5 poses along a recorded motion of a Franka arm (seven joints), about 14 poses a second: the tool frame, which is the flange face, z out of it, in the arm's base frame.
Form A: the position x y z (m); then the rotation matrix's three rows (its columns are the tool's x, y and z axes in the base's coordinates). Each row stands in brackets.
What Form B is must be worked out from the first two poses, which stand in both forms.
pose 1, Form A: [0.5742, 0.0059, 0.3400], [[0.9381, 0.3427, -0.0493], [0.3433, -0.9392, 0.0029], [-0.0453, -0.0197, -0.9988]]
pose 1, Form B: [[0.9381, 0.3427, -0.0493, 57.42], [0.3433, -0.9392, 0.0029, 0.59], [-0.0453, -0.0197, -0.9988, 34.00], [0, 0, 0, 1]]
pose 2, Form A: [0.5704, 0.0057, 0.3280], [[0.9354, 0.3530, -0.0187], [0.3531, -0.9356, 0.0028], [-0.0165, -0.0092, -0.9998]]
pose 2, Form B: [[0.9354, 0.3530, -0.0187, 57.04], [0.3531, -0.9356, 0.0028, 0.57], [-0.0165, -0.0092, -0.9998, 32.80], [0, 0, 0, 1]]
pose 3, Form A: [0.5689, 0.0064, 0.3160], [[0.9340, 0.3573, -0.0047], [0.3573, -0.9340, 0.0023], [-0.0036, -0.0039, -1.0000]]
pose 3, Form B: [[0.9340, 0.3573, -0.0047, 56.89], [0.3573, -0.9340, 0.0023, 0.64], [-0.0036, -0.0039, -1.0000, 31.60], [0, 0, 0, 1]]
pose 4, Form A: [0.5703, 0.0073, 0.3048], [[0.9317, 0.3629, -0.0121], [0.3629, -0.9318, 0.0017], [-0.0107, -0.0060, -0.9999]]
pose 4, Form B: [[0.9317, 0.3629, -0.0121, 57.03], [0.3629, -0.9318, 0.0017, 0.73], [-0.0107, -0.0060, -0.9999, 30.48], [0, 0, 0, 1]]
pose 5, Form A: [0.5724, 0.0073, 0.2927], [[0.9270, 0.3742, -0.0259], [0.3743, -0.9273, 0.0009], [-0.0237, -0.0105, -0.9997]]
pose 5, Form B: [[0.9270, 0.3742, -0.0259, 57.24], [0.3743, -0.9273, 0.0009, 0.73], [-0.0237, -0.0105, -0.9997, 29.27], [0, 0, 0, 1]]
